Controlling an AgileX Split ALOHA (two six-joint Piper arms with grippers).
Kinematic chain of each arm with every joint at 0, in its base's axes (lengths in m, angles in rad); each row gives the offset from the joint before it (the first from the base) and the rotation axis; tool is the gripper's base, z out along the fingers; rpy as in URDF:
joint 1: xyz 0 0 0.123 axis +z
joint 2: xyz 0 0 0 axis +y
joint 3: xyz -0.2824 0 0.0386 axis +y
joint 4: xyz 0.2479 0 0.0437 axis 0.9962 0 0.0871
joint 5: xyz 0 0 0 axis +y
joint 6: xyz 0.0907 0 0.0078 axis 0.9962 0 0.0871
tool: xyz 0 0 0 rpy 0 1.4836 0
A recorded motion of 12 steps. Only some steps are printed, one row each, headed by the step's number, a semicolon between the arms.
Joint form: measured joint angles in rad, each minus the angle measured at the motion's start. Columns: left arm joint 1, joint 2, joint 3, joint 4, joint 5, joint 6; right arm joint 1, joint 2, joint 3, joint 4, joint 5, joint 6.
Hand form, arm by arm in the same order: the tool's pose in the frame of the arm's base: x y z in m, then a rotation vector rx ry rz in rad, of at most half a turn. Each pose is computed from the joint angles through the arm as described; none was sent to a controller.
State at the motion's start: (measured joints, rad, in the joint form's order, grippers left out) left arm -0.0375 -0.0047 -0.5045 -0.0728 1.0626 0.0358; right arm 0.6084 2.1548 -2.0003 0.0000 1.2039 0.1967
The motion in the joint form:
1: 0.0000 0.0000 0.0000 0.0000 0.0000 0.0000; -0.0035 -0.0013 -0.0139 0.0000 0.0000 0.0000
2: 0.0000 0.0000 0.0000 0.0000 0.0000 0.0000; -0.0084 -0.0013 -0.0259 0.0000 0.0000 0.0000
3: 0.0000 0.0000 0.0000 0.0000 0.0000 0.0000; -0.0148 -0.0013 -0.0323 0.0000 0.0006 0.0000
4: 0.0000 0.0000 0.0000 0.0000 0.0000 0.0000; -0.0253 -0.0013 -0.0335 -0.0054 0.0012 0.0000
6: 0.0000 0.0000 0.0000 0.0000 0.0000 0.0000; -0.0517 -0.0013 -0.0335 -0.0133 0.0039 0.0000
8: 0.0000 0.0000 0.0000 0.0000 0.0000 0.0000; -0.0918 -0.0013 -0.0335 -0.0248 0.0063 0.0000
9: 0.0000 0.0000 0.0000 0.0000 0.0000 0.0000; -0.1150 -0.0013 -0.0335 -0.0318 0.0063 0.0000
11: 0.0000 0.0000 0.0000 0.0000 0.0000 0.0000; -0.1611 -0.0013 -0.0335 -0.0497 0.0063 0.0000
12: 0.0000 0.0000 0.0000 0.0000 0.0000 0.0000; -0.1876 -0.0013 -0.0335 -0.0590 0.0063 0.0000
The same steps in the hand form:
1: -0.0065 -0.0055 0.2784 0.0784 2.0345 -0.0881; 0.3843 0.2657 0.2598 -0.5769 2.7874 0.1763
2: -0.0065 -0.0055 0.2784 0.0784 2.0345 -0.0881; 0.3864 0.2644 0.2632 -0.5678 2.7774 0.1813
3: -0.0065 -0.0055 0.2784 0.0784 2.0345 -0.0881; 0.3884 0.2621 0.2650 -0.5577 2.7734 0.1828
4: -0.0065 -0.0055 0.2784 0.0784 2.0345 -0.0881; 0.3914 0.2576 0.2653 -0.5441 2.7734 0.1736
6: -0.0065 -0.0055 0.2784 0.0784 2.0345 -0.0881; 0.3983 0.2465 0.2652 -0.5095 2.7790 0.1560
8: -0.0065 -0.0055 0.2784 0.0784 2.0345 -0.0881; 0.4081 0.2294 0.2651 -0.4564 2.7856 0.1305
9: -0.0065 -0.0055 0.2784 0.0784 2.0345 -0.0881; 0.4136 0.2194 0.2652 -0.4256 2.7877 0.1159
11: -0.0065 -0.0055 0.2784 0.0784 2.0345 -0.0881; 0.4240 0.1987 0.2652 -0.3654 2.7900 0.0815
12: -0.0065 -0.0055 0.2784 0.0784 2.0345 -0.0881; 0.4294 0.1867 0.2653 -0.3306 2.7913 0.0628

